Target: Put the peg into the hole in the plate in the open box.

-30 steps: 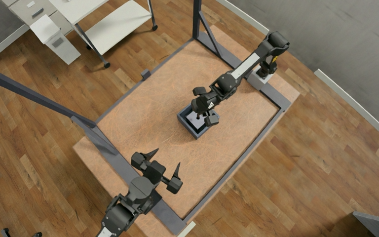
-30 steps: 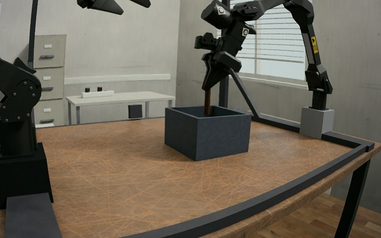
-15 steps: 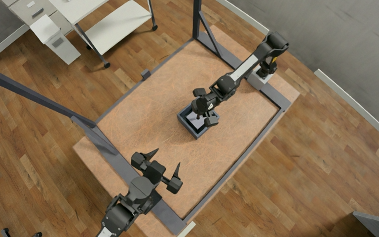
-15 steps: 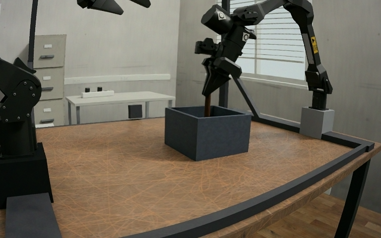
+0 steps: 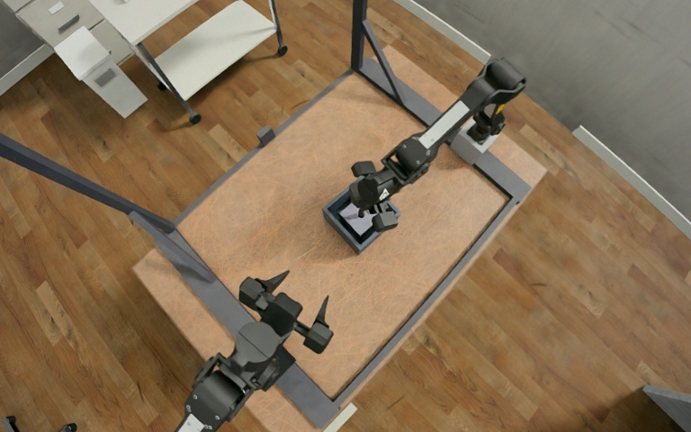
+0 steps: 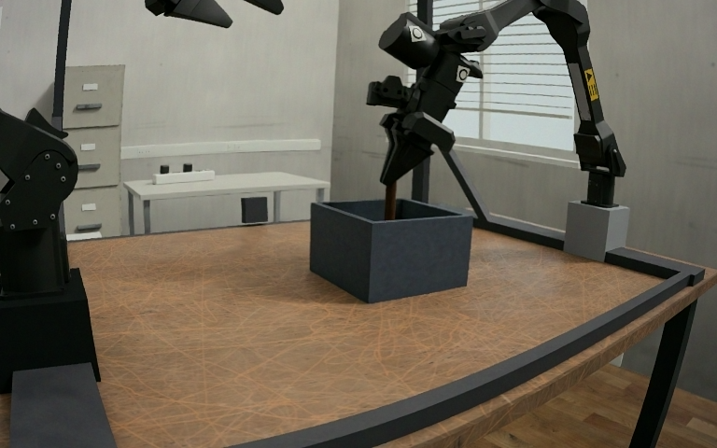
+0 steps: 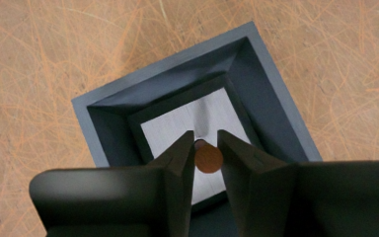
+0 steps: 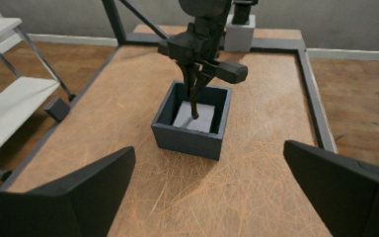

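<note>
Now: left hand 50 mm above the brown peg. Also, from my left hand: dark box 140 mm below; dark frame rail 320 mm ahead, 20 mm to the right, 150 mm below; pale plate 120 mm below.
</note>
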